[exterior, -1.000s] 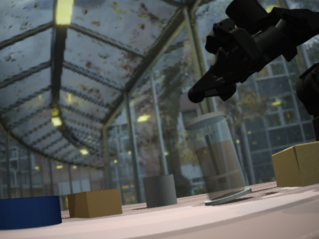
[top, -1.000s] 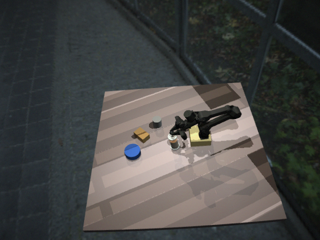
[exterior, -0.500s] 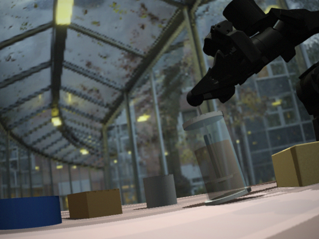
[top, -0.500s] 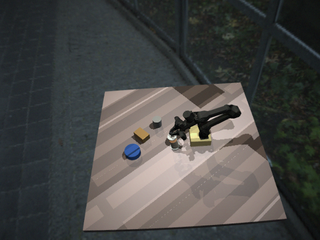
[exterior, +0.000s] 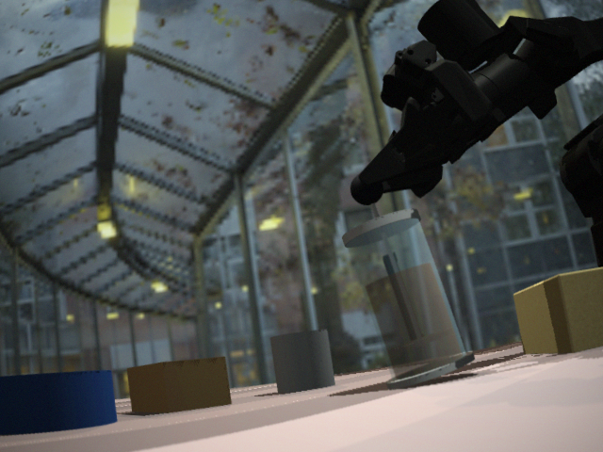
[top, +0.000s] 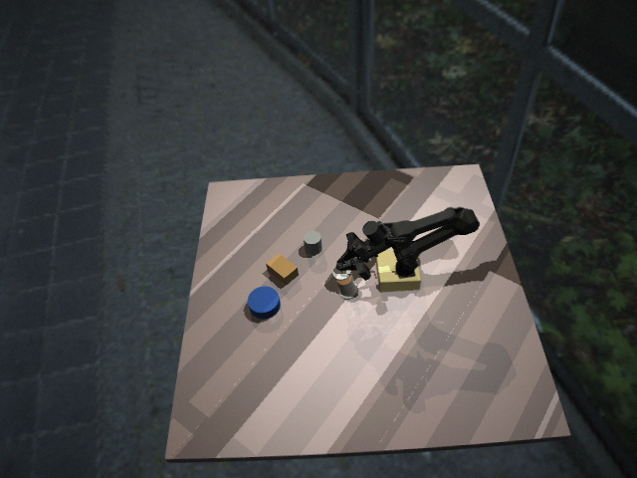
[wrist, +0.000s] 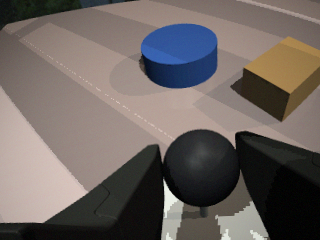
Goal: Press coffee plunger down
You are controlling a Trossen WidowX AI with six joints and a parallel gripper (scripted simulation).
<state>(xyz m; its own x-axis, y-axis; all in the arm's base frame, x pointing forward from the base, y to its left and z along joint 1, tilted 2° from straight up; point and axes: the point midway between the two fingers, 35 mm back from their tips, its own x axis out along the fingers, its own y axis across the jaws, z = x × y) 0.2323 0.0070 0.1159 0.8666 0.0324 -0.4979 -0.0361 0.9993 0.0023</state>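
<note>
Right now the glass coffee press is 8 cm below my gripper tip, 2 cm to the right of it and 2 cm behind it. The rest, counted from my gripper tip: blue disc 29 cm ahead, 15 cm below.
</note>
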